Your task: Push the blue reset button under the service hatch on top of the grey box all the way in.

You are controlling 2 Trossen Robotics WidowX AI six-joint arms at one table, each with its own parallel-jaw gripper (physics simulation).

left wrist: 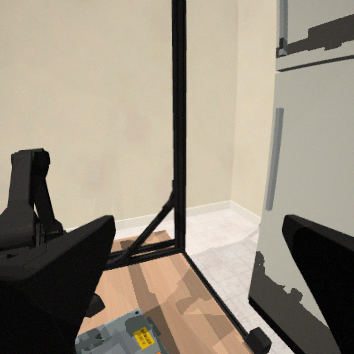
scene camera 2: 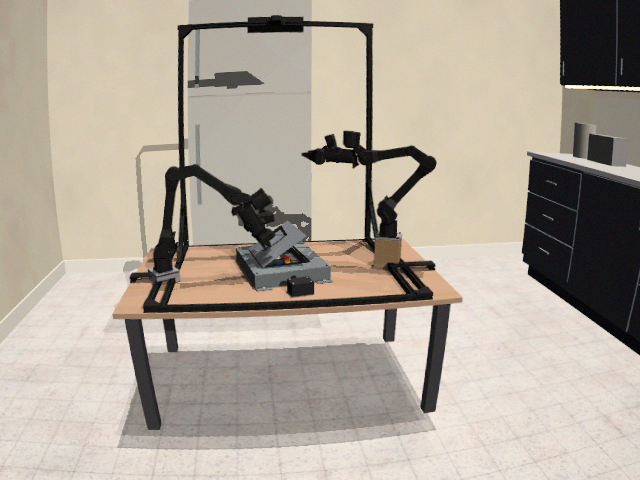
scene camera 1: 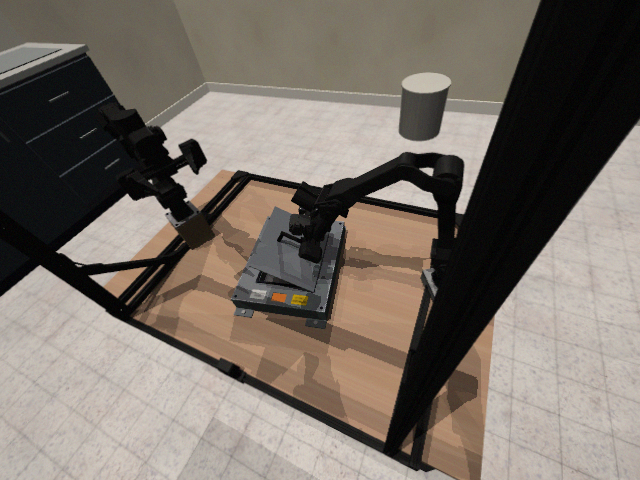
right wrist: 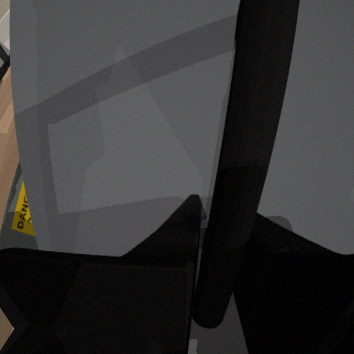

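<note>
The grey box (scene camera 1: 245,285) (scene camera 2: 320,273) (left wrist: 112,335) lies on the table. Its service hatch (scene camera 1: 273,258) (scene camera 2: 297,235) (right wrist: 125,165) is raised and tilted. My right gripper (scene camera 1: 310,253) (scene camera 2: 267,240) (right wrist: 206,203) is shut on the hatch's black bar handle (right wrist: 255,125). In scene camera 2, a small blue spot (scene camera 2: 278,263), apparently the blue button, shows in the opening under the hatch beside red and yellow parts (scene camera 2: 286,259). The button's depth is too small to tell. My left gripper (scene camera 1: 164,171) (scene camera 2: 316,149) (left wrist: 199,223) is open and empty, high above the table, away from the box.
Orange (scene camera 1: 278,297) and yellow (scene camera 1: 299,299) (left wrist: 144,338) labels are on the box's rim. A small black block (scene camera 2: 300,286) stands close to the box. A black frame (scene camera 2: 369,103) (left wrist: 179,100) surrounds the table (scene camera 1: 289,351) (scene camera 2: 206,294).
</note>
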